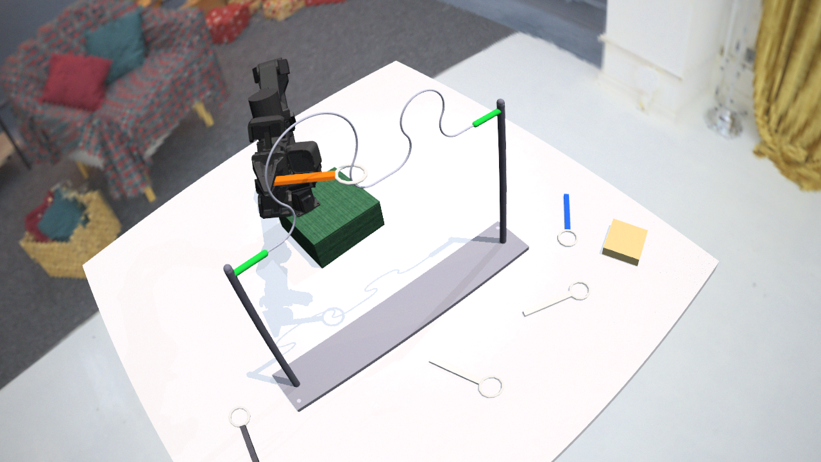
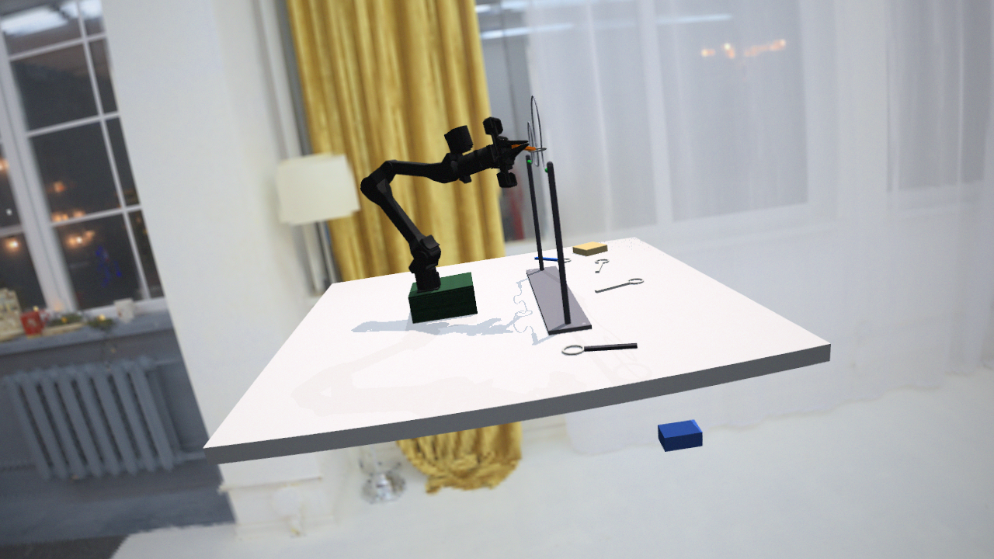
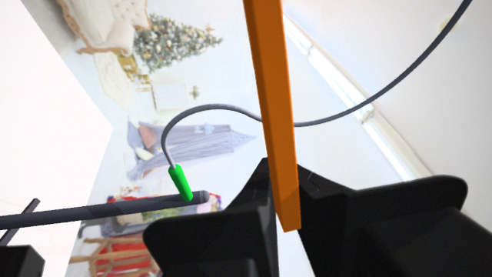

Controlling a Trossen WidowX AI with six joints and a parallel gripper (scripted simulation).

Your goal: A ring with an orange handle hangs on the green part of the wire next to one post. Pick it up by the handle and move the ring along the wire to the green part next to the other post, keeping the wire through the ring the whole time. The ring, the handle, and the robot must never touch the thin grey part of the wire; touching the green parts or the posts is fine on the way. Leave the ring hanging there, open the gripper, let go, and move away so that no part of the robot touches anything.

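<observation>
Now: gripper tip 100 mm to the right of the ring with orange handle, 20 mm above it and 10 mm short of it. Round my gripper tip: tan block: 700 mm to the left, 460 mm below, 220 mm ahead; ring with blue handle: 630 mm to the left, 470 mm below, 80 mm ahead.
</observation>
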